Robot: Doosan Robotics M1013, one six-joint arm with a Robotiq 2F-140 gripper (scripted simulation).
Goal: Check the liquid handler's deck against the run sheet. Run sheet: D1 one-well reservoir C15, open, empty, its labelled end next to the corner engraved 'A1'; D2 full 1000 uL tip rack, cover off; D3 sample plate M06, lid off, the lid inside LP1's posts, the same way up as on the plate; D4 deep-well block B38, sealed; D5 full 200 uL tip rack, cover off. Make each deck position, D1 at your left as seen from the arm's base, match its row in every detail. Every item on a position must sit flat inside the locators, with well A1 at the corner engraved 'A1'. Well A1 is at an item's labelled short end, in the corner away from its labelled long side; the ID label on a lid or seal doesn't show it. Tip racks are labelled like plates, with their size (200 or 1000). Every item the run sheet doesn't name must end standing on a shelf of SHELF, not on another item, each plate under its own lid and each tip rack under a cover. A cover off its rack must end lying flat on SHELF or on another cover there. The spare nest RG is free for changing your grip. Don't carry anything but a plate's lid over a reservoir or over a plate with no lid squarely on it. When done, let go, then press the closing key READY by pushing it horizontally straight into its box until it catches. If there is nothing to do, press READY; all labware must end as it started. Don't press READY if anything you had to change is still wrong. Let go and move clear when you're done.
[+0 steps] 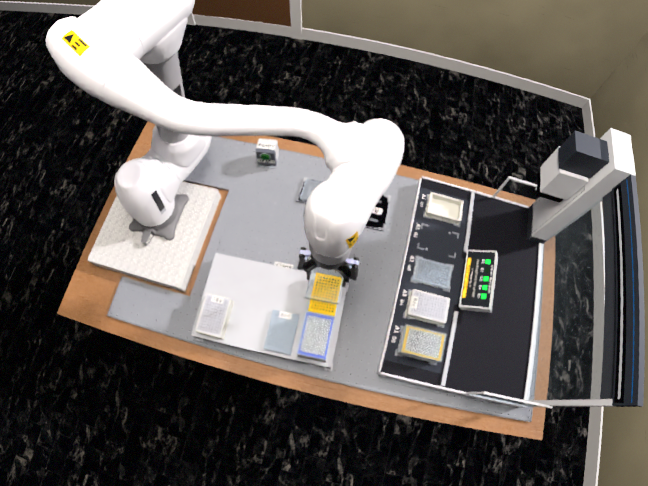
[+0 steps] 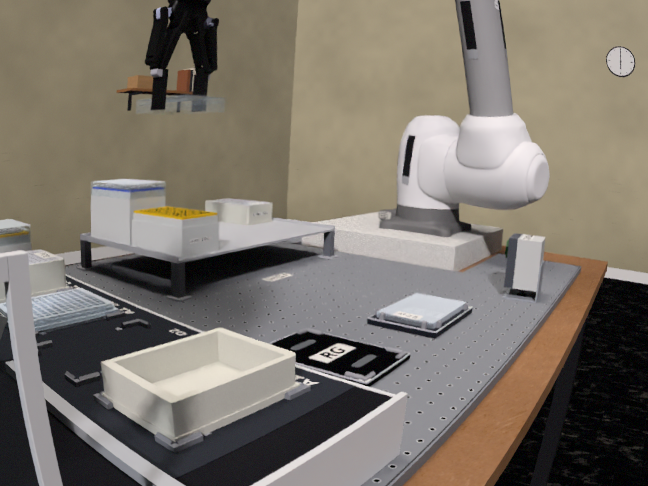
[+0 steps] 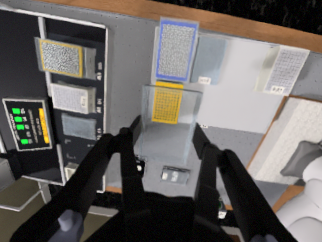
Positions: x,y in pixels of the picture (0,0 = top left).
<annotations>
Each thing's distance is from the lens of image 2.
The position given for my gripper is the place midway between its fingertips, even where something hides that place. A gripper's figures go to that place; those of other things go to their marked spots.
my gripper [image 2: 178,110]: 0.91 m
white reservoir [image 2: 149,386]: 0.36 m
blue-rimmed tip rack [image 2: 111,218]: 0.99 m
The marked spots on the blue-rimmed tip rack and the white reservoir are 0.66 m apart.
</annotations>
